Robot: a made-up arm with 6 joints. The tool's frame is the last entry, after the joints.
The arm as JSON. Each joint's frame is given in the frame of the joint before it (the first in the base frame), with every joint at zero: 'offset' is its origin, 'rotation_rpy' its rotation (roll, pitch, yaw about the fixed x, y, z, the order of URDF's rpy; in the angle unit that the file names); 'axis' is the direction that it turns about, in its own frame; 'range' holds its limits. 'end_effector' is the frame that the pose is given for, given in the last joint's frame.
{
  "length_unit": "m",
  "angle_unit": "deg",
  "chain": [
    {
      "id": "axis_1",
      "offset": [
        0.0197,
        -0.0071,
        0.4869
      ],
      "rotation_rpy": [
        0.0,
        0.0,
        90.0
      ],
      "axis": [
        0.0,
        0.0,
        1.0
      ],
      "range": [
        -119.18,
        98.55
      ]
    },
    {
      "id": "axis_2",
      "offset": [
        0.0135,
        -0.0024,
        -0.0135
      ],
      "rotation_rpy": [
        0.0,
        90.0,
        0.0
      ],
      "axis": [
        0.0,
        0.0,
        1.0
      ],
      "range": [
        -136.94,
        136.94
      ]
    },
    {
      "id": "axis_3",
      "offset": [
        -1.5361,
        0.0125,
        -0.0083
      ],
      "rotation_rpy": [
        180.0,
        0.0,
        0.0
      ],
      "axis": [
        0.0,
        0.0,
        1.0
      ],
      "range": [
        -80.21,
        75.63
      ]
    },
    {
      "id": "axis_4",
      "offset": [
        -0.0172,
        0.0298,
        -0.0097
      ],
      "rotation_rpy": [
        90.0,
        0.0,
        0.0
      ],
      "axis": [
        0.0,
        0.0,
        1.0
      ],
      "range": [
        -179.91,
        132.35
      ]
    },
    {
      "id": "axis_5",
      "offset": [
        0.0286,
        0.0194,
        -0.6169
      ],
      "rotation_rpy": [
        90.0,
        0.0,
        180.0
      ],
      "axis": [
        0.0,
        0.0,
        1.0
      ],
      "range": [
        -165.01,
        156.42
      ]
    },
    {
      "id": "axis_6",
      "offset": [
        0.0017,
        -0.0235,
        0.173
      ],
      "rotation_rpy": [
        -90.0,
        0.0,
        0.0
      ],
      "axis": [
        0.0,
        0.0,
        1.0
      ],
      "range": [
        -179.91,
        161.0
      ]
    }
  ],
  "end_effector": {
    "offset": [
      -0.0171,
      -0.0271,
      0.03
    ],
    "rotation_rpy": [
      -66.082,
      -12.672,
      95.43
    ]
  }
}
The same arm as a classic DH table. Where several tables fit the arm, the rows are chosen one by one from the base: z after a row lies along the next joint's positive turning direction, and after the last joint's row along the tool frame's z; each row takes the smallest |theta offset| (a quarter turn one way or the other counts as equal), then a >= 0, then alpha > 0; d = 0 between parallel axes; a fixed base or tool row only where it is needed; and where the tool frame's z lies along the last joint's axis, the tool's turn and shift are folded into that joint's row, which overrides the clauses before.
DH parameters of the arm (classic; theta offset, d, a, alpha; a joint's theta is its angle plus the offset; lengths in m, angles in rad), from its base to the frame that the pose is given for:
base (fixed): -0.3459 0 0.0209 0
axis_1: 0.3459 0.4734 0.0024 -1.5708
axis_2: 1.5627 0 -1.5362 3.1416
axis_3: -0.0081 -0.0149 -0.0172 1.5708
axis_4: 0 -0.6467 0.0286 -1.5708
axis_5: 0 0.1924 -0.0017 1.5708
axis_6: -1.379 -0.003 -0.0233 -1.1641
tool (fixed): -0.2412 0.0239 0 0
Joint limits (rad, base to tool): -2.0801..1.72 -2.3901..2.3901 -1.3999..1.32 -3.14..2.3099 -2.88..2.73 -3.14..2.81

